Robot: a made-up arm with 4 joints. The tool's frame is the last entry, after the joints. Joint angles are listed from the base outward.
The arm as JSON. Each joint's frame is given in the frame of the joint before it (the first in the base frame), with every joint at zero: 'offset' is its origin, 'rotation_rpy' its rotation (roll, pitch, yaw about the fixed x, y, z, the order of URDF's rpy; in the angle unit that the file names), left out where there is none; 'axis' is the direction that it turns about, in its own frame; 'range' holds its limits. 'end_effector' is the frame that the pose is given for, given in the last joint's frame.
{
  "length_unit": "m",
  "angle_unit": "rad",
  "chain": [
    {
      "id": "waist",
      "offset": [
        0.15,
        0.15,
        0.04
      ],
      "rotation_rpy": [
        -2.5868,
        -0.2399,
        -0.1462
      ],
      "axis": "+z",
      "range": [
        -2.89,
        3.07
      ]
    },
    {
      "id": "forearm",
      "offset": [
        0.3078,
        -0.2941,
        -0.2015
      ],
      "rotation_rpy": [
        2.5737,
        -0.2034,
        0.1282
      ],
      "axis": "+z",
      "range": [
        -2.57,
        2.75
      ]
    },
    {
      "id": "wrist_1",
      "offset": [
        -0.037,
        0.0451,
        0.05
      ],
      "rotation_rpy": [
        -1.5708,
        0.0,
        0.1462
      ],
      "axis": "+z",
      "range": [
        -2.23,
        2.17
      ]
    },
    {
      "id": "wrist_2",
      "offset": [
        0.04,
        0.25,
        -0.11
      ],
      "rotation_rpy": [
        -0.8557,
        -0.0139,
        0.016
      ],
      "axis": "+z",
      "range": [
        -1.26,
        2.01
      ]
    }
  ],
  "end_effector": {
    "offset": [
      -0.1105,
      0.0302,
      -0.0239
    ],
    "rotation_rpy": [
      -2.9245,
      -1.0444,
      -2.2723
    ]
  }
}
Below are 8 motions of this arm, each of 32 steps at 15 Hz.
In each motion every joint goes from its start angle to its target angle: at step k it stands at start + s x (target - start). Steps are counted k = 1, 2, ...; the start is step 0. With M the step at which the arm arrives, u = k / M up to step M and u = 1 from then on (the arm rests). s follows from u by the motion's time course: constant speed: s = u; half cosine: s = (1 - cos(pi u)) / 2; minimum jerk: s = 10 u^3 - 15 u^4 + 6 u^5.
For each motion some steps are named. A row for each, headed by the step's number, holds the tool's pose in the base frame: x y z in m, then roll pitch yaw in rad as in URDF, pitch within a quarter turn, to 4 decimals.
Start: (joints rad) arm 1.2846 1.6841 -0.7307 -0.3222
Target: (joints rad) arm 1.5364 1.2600 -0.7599 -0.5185
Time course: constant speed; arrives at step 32
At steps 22, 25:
22: 0.4795 -0.1864 -0.1045 -1.2585 0.0298 1.7807
25: 0.4683 -0.1973 -0.1136 -1.2390 0.0373 1.7332

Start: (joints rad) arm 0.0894 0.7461 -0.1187 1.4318
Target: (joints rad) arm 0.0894 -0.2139 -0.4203 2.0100
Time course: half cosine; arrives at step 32
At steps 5, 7, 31, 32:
5: 0.3994 0.2330 0.3119 0.6584 0.3465 1.7747
7: 0.4038 0.2375 0.3134 0.6663 0.3486 1.7017
31: 0.4994 0.2181 0.3471 0.7935 0.3656 0.5255
32: 0.4996 0.2178 0.3472 0.7939 0.3655 0.5223

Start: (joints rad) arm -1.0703 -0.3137 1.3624 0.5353
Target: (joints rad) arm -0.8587 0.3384 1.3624 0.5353
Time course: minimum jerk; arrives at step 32
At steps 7, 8, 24, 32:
7: -0.1911 0.2300 0.3700 1.1463 0.4593 2.4801
8: -0.1865 0.2279 0.3734 1.1567 0.4616 2.4960
24: -0.0505 0.1832 0.4585 1.4218 0.4527 2.9233
32: -0.0309 0.1789 0.4686 1.4520 0.4423 2.9782

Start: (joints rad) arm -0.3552 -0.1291 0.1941 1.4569
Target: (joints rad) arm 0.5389 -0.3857 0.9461 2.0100
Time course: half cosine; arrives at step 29
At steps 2, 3, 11, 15, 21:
2: 0.2337 0.3377 0.3296 0.7507 0.5355 1.3427
3: 0.2366 0.3362 0.3299 0.7754 0.5388 1.3334
11: 0.2938 0.3006 0.3319 1.2947 0.6242 1.1993
15: 0.3329 0.2687 0.3273 1.7176 0.6895 1.1723
21: 0.3793 0.2179 0.3134 2.3691 0.7287 1.2307

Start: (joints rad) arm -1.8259 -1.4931 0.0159 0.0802
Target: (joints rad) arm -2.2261 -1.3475 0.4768 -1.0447
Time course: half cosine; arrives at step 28
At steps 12, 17, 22, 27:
12: -0.1457 0.1699 -0.0331 -1.4257 0.7072 1.9170
17: -0.1277 0.1198 -0.0596 -1.5853 0.9455 2.0919
22: -0.1087 0.0851 -0.0743 -1.7005 1.1345 2.2447
27: -0.0993 0.0709 -0.0795 -1.7444 1.2203 2.3263

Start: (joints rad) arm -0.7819 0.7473 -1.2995 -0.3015
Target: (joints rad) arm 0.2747 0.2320 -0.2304 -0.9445
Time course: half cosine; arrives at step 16
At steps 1, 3, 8, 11, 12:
1: 0.2912 0.5994 0.4068 -2.2884 0.9686 2.3464
3: 0.3477 0.5649 0.3982 -2.2473 0.9734 2.2717
8: 0.5369 0.3056 0.2939 -1.7730 0.9808 2.1312
11: 0.5301 0.1334 0.2009 -1.3376 0.8898 2.1987
12: 0.5123 0.0949 0.1773 -1.2300 0.8441 2.2116

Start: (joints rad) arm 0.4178 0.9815 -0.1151 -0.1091
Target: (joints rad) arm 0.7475 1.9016 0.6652 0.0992
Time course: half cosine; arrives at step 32
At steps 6, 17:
6: 0.4446 0.0064 0.1450 -0.4133 0.2042 2.6473
17: 0.4408 -0.1062 0.1428 -0.1440 0.0059 3.0108

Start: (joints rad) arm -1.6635 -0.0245 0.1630 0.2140
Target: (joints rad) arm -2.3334 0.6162 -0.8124 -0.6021
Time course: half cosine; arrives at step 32
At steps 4, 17, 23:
4: -0.0302 0.2197 0.1847 0.0578 1.2023 -2.8390
17: -0.0781 0.3625 0.1627 0.7292 1.1718 -0.9230
23: -0.1958 0.4057 0.1089 0.5828 1.0466 -0.3910

